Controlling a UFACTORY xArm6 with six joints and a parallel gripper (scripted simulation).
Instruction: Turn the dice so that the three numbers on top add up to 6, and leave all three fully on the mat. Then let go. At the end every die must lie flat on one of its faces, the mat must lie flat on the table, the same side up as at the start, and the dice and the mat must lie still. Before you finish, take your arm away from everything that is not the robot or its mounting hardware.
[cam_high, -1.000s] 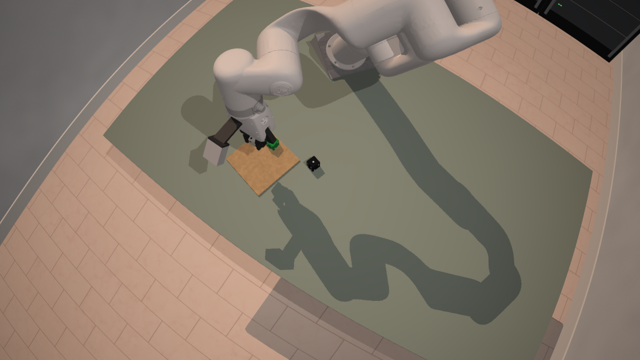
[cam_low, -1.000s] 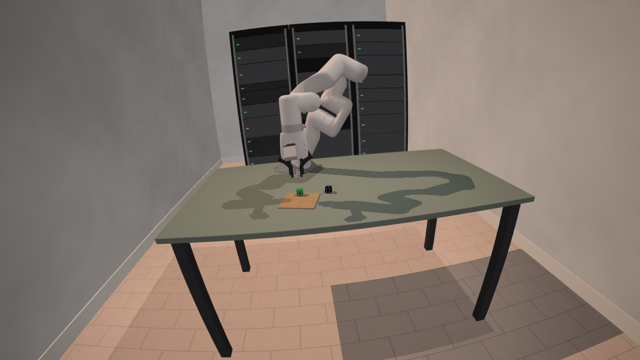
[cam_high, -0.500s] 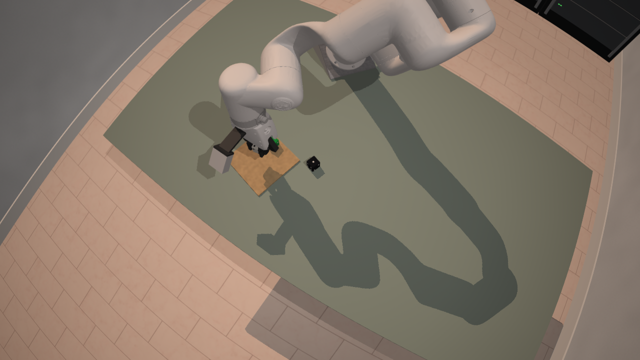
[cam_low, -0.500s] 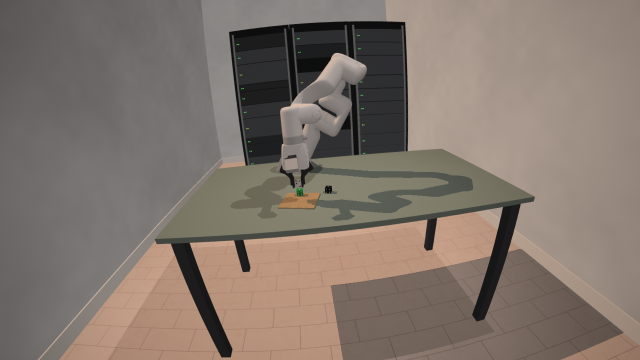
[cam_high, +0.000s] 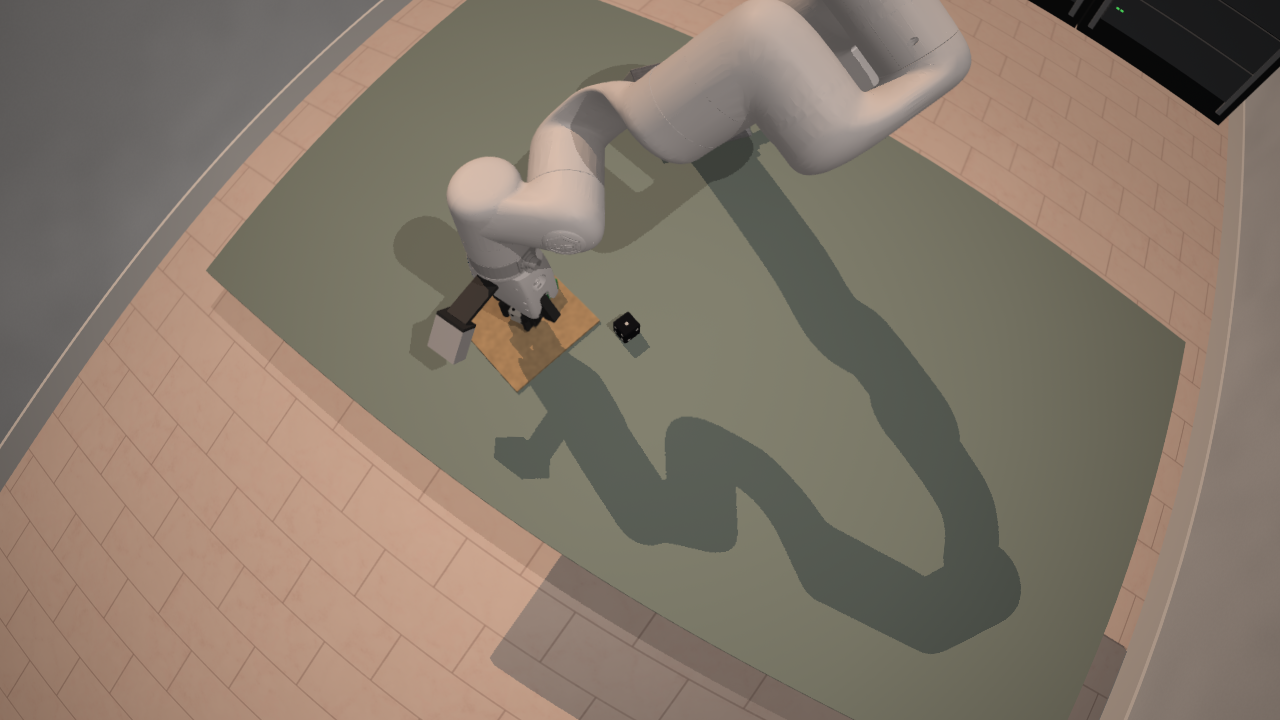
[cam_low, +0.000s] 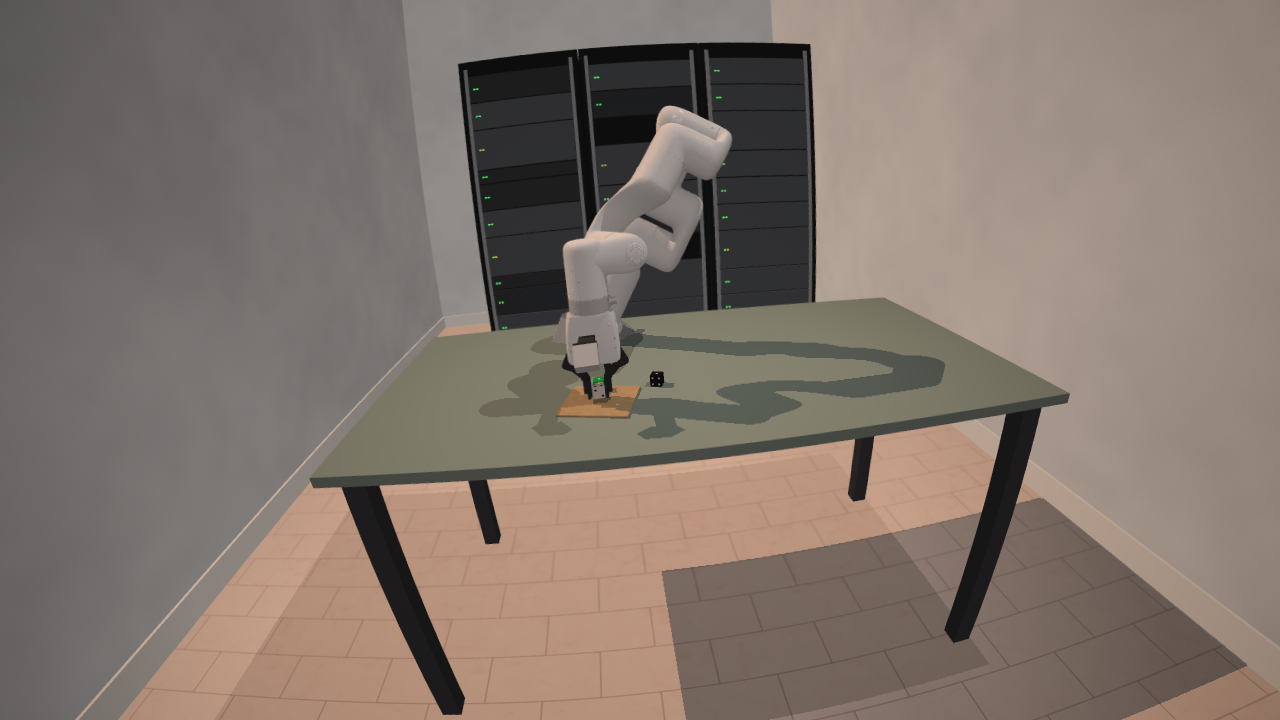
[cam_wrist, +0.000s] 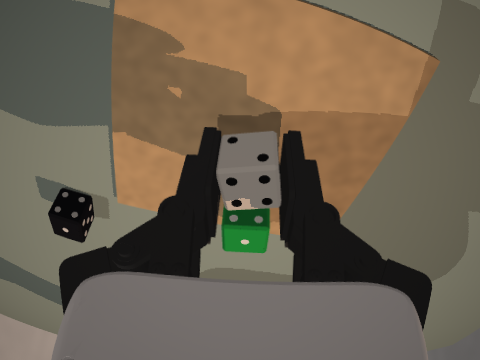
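Right now my hand is 1 cm above the white die. Also, from my hand: black die (11 cm to the left, 7 cm behind, 2 cm below); then brown mat (3 cm below); then green die (5 cm behind, 2 cm below).
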